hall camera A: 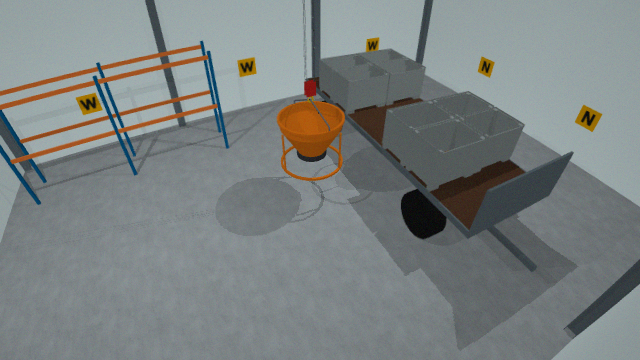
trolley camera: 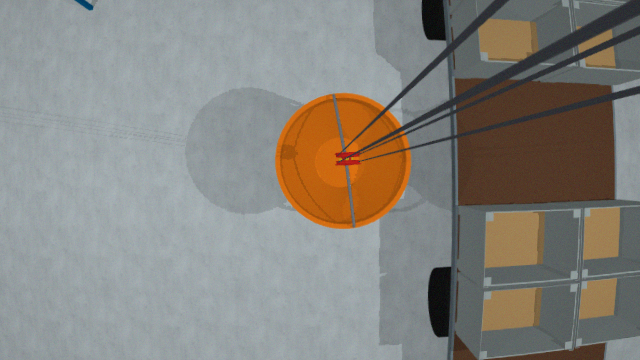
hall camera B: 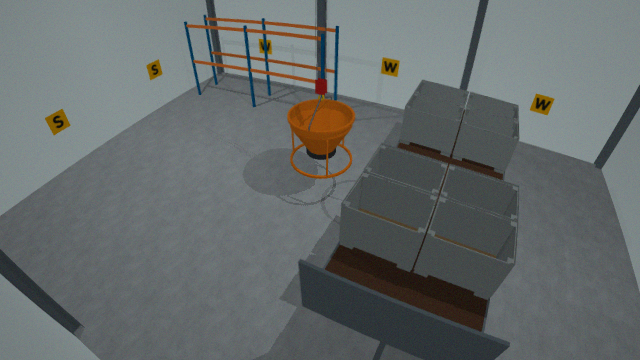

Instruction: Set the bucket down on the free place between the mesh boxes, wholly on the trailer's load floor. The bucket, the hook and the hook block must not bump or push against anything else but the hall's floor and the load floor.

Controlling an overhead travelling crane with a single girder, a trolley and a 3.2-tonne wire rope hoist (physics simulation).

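Note:
The orange bucket hangs upright in the air beside the trailer's long side. My hook, under the red hook block, is shut on the bucket's bail; the block hides it from above. The brown load floor shows between two groups of mesh boxes. In the trolley view this gap lies right of the bucket, its middle slightly higher in the picture than the bucket's. The bucket's exact height is unclear.
The other mesh boxes stand beyond the gap. The trailer's grey end board rises at the near end. A blue and orange rack stands by the W wall. Trailer wheels show at its side.

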